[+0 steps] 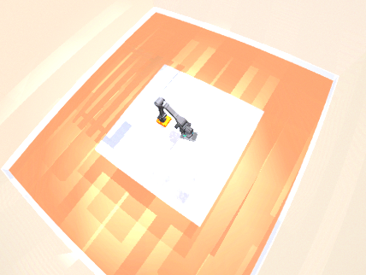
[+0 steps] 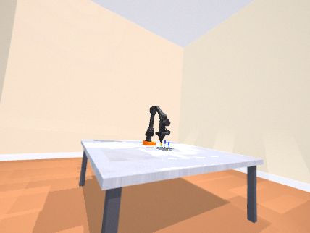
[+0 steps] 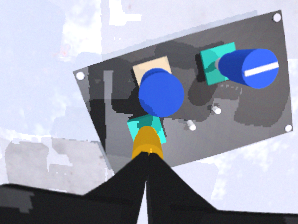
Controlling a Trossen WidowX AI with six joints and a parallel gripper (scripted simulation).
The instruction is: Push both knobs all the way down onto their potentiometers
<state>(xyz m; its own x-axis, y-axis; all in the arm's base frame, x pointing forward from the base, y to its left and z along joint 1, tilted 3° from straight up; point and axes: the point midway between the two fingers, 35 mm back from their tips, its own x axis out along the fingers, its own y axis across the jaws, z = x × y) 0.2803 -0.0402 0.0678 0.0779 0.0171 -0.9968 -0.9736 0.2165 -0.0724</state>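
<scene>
Right now the yellow knob is 20 mm below my gripper tip. Round my gripper tip: teal potentiometer: 60 mm ahead, 50 mm to the left, 10 mm below.
</scene>
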